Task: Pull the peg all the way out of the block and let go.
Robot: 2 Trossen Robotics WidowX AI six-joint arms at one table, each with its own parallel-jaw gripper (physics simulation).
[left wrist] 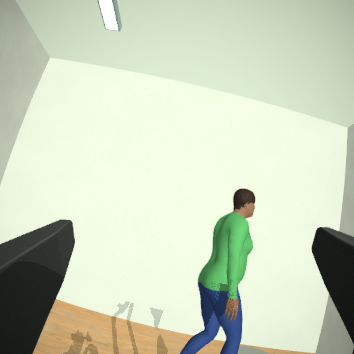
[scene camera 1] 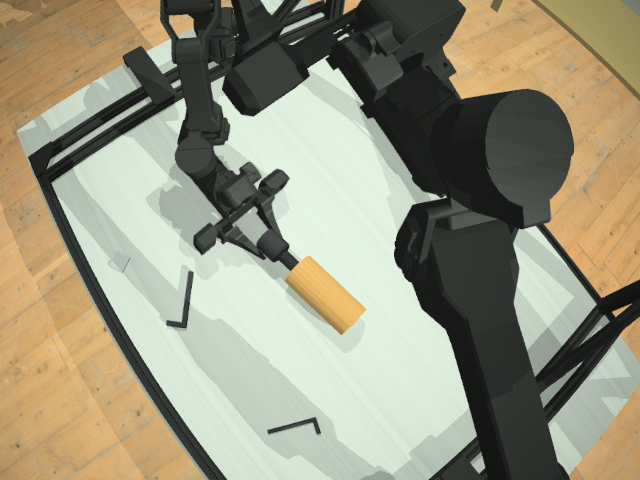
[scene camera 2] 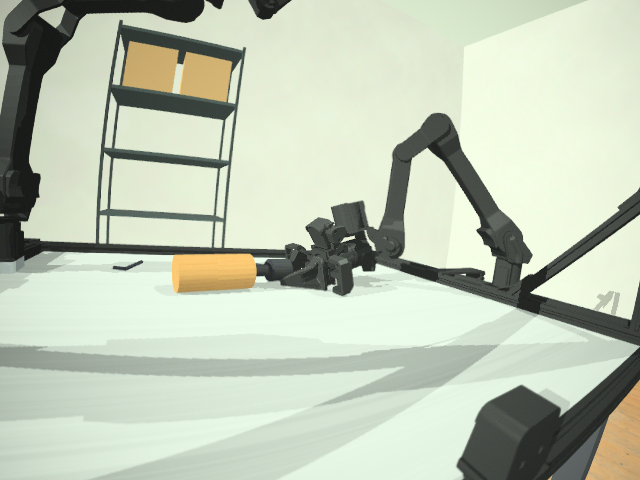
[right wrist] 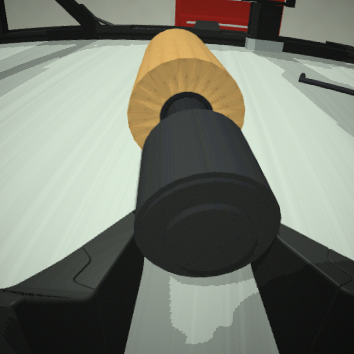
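Pixels of known places: left gripper, fingertip midpoint: [left wrist: 197,237]; right gripper, fingertip midpoint: [scene camera 1: 274,251] [scene camera 2: 275,279] [right wrist: 196,222]; left arm's base at its link origin: [right wrist: 261,37]; right arm's base at its link origin: [scene camera 1: 220,50] [scene camera 2: 504,288].
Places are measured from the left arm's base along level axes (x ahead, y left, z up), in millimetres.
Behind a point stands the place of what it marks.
The block [scene camera 1: 325,295] @(x 343, y -139, z 36 mm) [scene camera 2: 213,272] @(x 339, y -174, z 16 mm) [right wrist: 176,46] @(x 378, y -148, z 38 mm) is an orange wooden cylinder lying on its side on the white table. The dark peg [scene camera 1: 292,259] @(x 421, y -144, z 20 mm) [scene camera 2: 263,269] @(x 429, y -149, z 14 mm) [right wrist: 197,142] @(x 467, y -141, z 30 mm) has a thick round head and a thinner shaft, which enters the block's near end in the right wrist view. A short length of shaft shows between head and block; its inner end is hidden. My right gripper [scene camera 1: 272,246] @(x 458, y -138, z -7 mm) [right wrist: 196,222] @(x 458, y -138, z -7 mm) is shut on the peg's head, one finger on each side. My left gripper [left wrist: 197,237] @(x 464, y -152, z 559 mm) is open and empty, facing a wall, away from the block.
Two black L-shaped pieces [scene camera 1: 188,302] @(x 484, y 25, z -12 mm) [scene camera 1: 293,424] @(x 229, y 26, z -13 mm) and a small grey square [scene camera 1: 119,261] @(x 623, y 80, z -16 mm) are on the table. The left arm [scene camera 1: 480,289] @(x 220, y -110, z 452 mm) [scene camera 2: 23,103] @(x 39, y -33, z 250 mm) reaches high across scene camera 1. A black frame [scene camera 1: 103,304] @(x 575, y 146, z -5 mm) borders the table. A person [left wrist: 229,255] stands beyond.
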